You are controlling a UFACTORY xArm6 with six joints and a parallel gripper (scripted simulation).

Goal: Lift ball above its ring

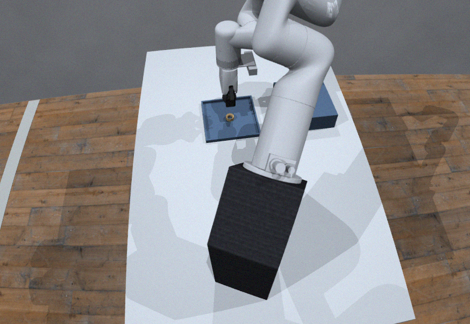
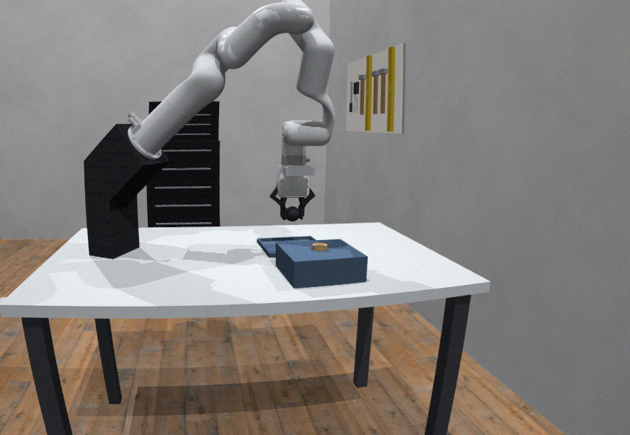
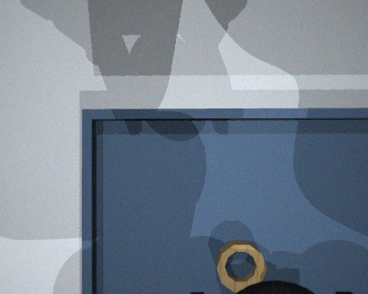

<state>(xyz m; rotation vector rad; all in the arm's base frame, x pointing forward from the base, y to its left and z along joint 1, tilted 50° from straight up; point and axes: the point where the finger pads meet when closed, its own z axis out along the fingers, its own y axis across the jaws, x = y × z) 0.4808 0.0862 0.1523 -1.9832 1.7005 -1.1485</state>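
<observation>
My gripper is now right at the black ball. The rest, counted from my hand: blue block 270 mm to the right, 60 mm below; then flat blue tray 110 mm below.
</observation>
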